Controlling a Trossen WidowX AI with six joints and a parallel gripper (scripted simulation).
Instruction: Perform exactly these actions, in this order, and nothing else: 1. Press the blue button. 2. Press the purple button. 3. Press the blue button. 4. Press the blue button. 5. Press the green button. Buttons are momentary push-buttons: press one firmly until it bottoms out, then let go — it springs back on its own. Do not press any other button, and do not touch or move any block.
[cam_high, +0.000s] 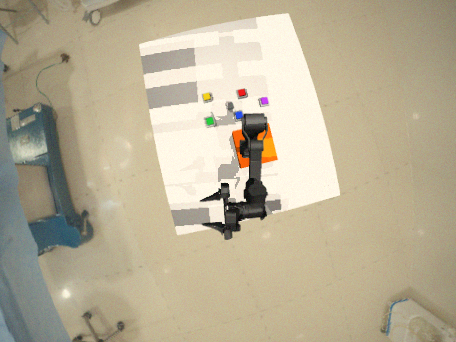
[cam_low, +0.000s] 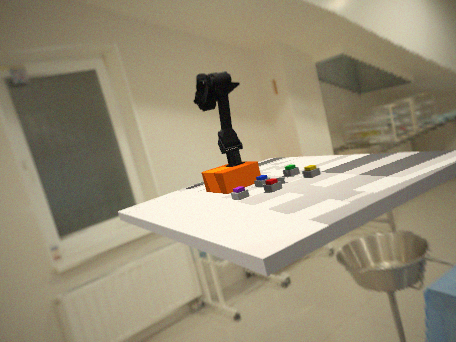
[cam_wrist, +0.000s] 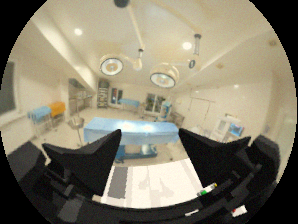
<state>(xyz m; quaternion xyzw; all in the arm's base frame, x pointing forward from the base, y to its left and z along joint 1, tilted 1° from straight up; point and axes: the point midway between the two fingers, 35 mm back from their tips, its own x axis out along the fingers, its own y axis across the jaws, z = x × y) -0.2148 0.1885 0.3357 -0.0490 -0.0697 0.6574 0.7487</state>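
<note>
Right now my gripper tip is 390 mm above the blue button, 380 mm short of it and 220 mm to the left of it. Also, from my gripper tip: yellow button (510 mm ahead, 390 mm below, 80 mm to the right); then small grey block (440 mm ahead, 410 mm below, 190 mm to the right); then green button (390 mm below, 380 mm ahead, 80 mm to the right).
</note>
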